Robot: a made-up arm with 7 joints.
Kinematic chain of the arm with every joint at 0, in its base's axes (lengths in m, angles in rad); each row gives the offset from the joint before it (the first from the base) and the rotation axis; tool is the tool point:
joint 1: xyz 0 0.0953 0 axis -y
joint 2: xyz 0 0.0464 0 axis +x
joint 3: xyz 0 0 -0.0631 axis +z
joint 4: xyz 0 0 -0.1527 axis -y
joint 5: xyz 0 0 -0.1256 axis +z
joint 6: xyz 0 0 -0.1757 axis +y
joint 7: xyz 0 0 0 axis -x
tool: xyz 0 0 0
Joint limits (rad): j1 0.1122..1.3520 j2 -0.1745..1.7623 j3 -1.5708..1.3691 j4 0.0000..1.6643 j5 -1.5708..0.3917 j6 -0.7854..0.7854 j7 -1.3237..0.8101
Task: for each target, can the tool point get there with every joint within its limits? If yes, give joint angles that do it. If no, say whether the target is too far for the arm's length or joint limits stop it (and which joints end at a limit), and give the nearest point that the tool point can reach.
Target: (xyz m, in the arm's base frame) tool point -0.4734 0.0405 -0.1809
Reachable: no: joint limits stop it (at a limit: joint 1, joint 2, joint 3, joint 4) | nearest point -0.3035 0.2700 0.1290 | short by 0.421 m
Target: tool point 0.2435 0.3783 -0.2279
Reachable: yes | joints 0.5325 1.4094 -1.2443 1.3393 0.1350 -0.2253 -0.8704
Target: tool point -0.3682 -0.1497 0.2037
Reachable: no: joint limits stop it (at a limit: joint 2, joint 3, joint 4) | nearest point -0.2886 0.2700 0.1596 | short by 0.429 m
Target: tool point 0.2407 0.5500 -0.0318
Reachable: yes | joints 0.4803 1.4681 -0.4531 0.8241 -0.0658 0.1187 0.6478
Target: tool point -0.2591 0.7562 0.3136
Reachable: no: too far | nearest point -0.1549 0.5766 0.1875 | short by 0.243 m
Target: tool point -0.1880 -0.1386 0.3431
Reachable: no: joint limits stop it (at a limit: joint 2, joint 3, joint 4) | nearest point -0.1585 0.2700 0.2892 | short by 0.413 m
